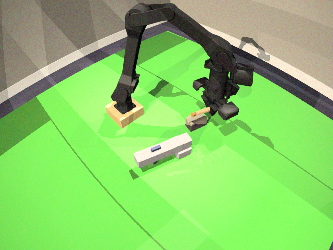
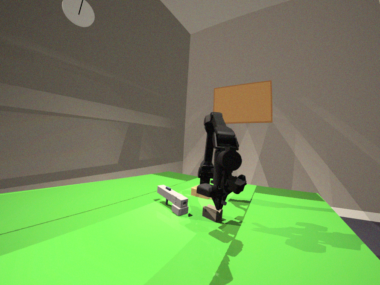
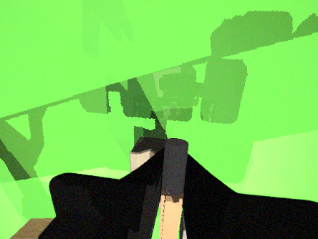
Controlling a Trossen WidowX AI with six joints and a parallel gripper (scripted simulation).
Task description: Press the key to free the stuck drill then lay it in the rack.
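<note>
Now: gripper tip 1 cm past the drill, 4 cm to the left of it and 4 cm below it. From my gripper tip the other things lie so: rack: 4 cm behind, 4 cm to the right, 4 cm below; blue key: 2 cm behind, 25 cm to the right.
</note>
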